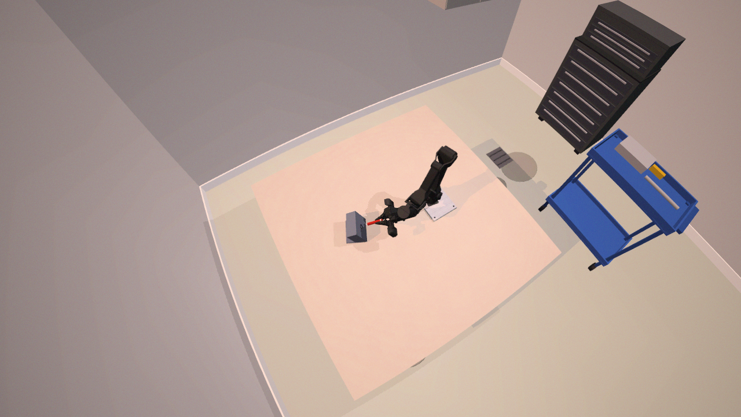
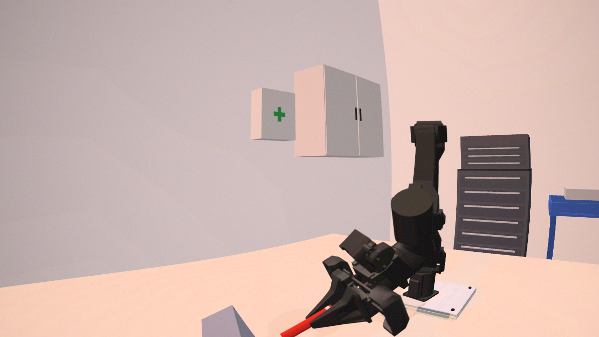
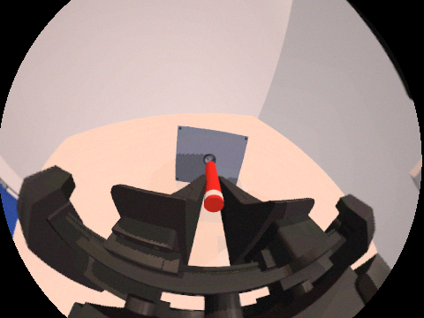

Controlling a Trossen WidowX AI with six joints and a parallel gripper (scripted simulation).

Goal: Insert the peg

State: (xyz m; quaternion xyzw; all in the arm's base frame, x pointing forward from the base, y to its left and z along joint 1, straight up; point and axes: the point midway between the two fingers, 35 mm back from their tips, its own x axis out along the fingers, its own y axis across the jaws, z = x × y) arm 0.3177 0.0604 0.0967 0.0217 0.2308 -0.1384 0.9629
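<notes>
My gripper tip is now 90 mm short of the grey sloped panel, 50 mm above it and 30 mm to the left of it. Round my gripper tip: red peg 10 mm behind, 10 mm above.
</notes>
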